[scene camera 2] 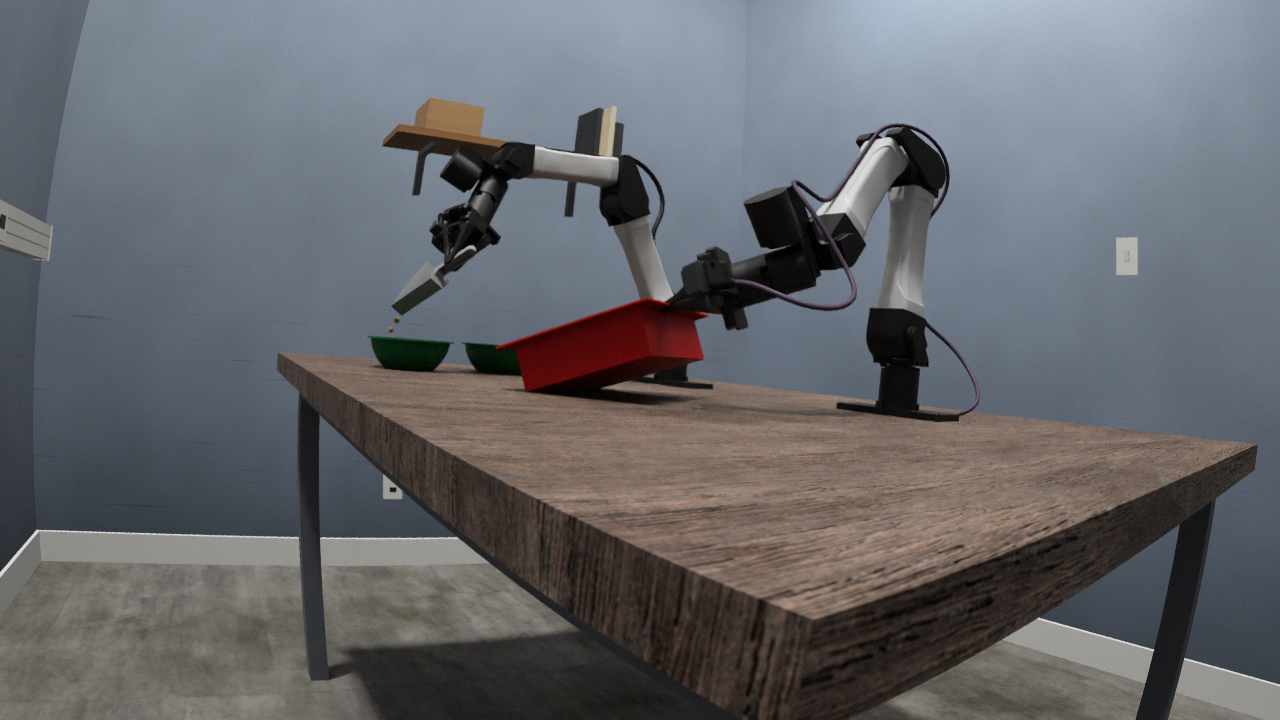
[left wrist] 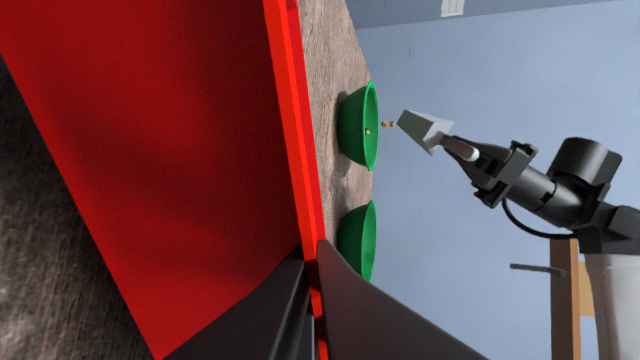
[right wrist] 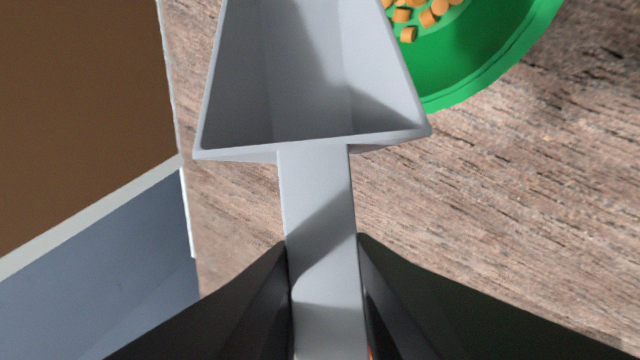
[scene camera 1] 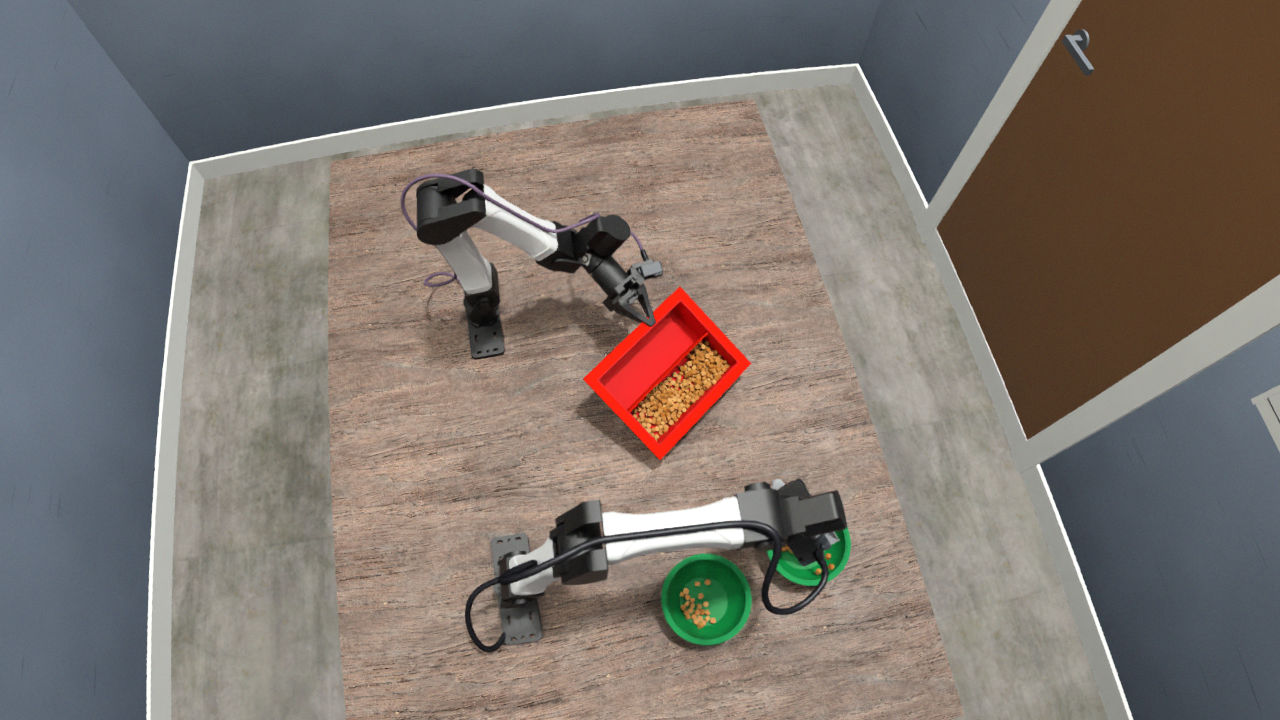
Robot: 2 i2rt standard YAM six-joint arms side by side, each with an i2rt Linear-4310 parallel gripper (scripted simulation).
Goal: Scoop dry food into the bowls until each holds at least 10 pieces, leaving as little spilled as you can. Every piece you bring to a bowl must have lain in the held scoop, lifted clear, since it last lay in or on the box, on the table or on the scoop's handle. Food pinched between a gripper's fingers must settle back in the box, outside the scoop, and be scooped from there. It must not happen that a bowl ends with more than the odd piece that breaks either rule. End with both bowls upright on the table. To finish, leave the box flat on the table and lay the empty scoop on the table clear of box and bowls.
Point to a grey scoop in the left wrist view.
At 427, 131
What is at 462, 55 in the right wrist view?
A green bowl.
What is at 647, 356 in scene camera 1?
A red box.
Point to a grey scoop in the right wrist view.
306, 92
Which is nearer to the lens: the red box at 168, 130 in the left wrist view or the green bowl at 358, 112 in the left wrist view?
The red box.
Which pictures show my right gripper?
Scene camera 2, the left wrist view, the right wrist view and scene camera 1: all of them.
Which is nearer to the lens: the red box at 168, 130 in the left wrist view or the green bowl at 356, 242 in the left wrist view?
The red box.
